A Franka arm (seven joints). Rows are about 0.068 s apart.
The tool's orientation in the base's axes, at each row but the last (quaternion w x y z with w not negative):
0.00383, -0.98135, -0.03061, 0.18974
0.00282, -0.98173, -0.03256, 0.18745
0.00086, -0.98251, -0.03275, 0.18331
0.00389, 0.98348, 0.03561, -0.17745
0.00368, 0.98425, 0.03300, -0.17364
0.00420, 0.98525, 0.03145, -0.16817
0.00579, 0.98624, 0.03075, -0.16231
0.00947, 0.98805, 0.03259, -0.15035
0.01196, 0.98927, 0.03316, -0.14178
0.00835, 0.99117, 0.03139, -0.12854
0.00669, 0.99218, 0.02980, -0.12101
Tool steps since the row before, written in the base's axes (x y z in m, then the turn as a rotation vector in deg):
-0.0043, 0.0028, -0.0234, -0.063, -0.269, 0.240
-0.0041, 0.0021, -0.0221, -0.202, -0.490, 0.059
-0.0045, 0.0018, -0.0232, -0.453, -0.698, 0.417
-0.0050, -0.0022, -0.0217, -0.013, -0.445, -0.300
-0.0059, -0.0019, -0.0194, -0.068, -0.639, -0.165
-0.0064, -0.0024, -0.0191, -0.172, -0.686, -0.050
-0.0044, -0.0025, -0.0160, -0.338, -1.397, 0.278
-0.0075, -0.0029, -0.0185, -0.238, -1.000, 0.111
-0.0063, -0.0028, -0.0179, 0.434, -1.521, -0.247
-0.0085, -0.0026, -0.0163, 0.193, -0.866, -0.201
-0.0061, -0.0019, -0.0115, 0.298, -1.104, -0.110
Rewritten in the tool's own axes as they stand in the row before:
0.0049, -0.0026, 0.0233, -0.164, 0.260, -0.198
0.0045, -0.0020, 0.0220, -0.241, 0.475, 0.023
0.0043, -0.0018, 0.0232, -0.617, 0.662, -0.219
0.0028, 0.0019, 0.0221, 0.062, 0.444, 0.295
0.0010, 0.0016, 0.0203, -0.048, 0.634, 0.190
0.0002, 0.0020, 0.0202, -0.187, 0.674, 0.117
0.0008, 0.0022, 0.0166, -0.491, 1.374, -0.125
-0.0018, 0.0022, 0.0200, -0.321, 0.983, -0.007
-0.0012, 0.0021, 0.0190, 0.390, 1.544, 0.166
-0.0042, 0.0019, 0.0180, 0.186, 0.875, 0.167
-0.0033, 0.0015, 0.0127, 0.252, 1.119, 0.058

